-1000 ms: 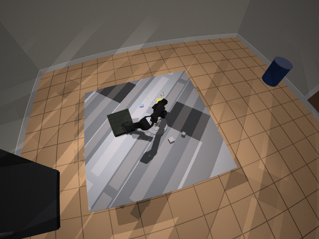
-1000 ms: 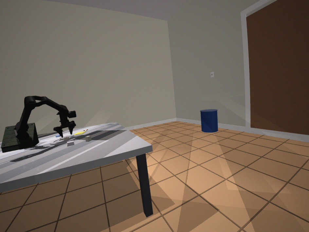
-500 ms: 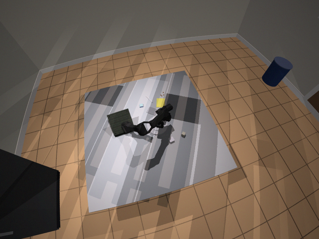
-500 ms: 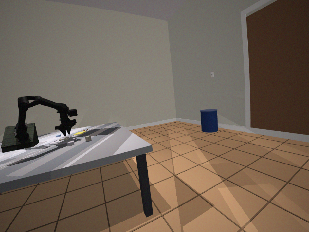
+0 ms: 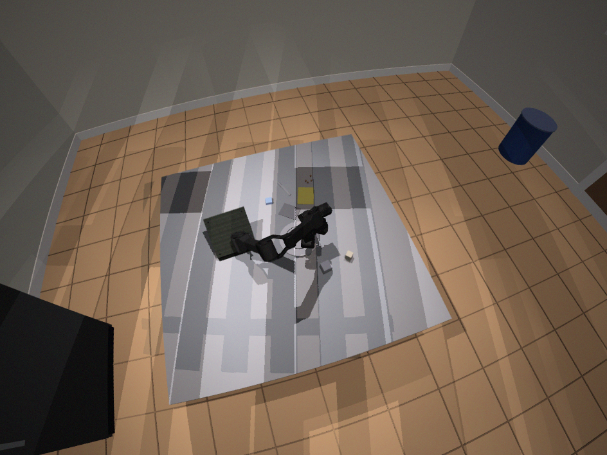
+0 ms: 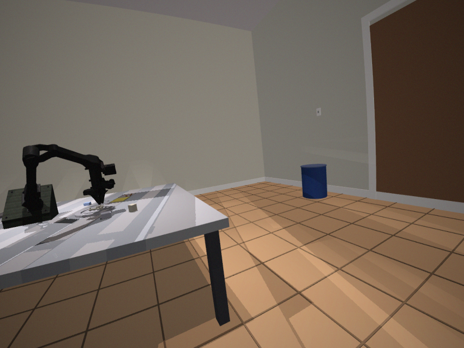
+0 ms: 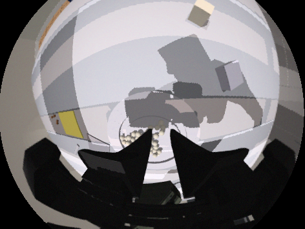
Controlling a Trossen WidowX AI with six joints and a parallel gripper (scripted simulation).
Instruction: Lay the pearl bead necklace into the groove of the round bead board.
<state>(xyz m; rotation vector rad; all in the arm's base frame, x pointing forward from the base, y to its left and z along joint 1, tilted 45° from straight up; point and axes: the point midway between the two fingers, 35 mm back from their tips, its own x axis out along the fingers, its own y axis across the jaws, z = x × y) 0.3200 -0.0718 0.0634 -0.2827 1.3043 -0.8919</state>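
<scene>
Now: the round bead board 4 cm behind my gripper tip, 3 cm to the left of it and 3 cm below it. The rest, counted from my gripper tip: grey card 21 cm to the left, 4 cm below, 3 cm behind; beige cube 15 cm to the right, 15 cm ahead, 3 cm below; white block 16 cm to the right, 3 cm below, 3 cm ahead.
</scene>
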